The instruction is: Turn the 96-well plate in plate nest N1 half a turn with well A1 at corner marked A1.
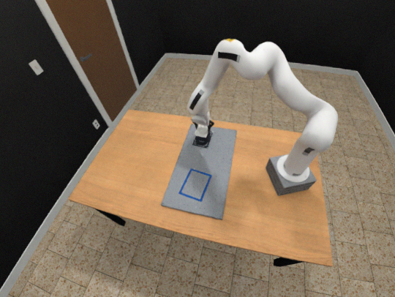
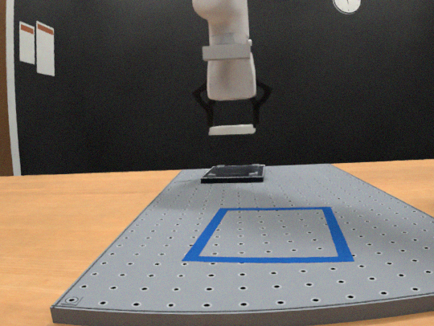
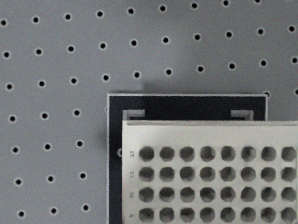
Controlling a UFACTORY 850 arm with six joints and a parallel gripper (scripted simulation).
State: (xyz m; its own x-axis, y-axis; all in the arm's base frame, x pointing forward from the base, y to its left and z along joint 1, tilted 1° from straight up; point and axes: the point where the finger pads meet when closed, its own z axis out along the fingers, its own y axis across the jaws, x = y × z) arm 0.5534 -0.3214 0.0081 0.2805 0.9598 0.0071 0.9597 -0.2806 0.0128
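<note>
The plate nest N1 lies 100 mm below my hand. Also, from my hand: white 96-well plate: 10 mm below.
</note>
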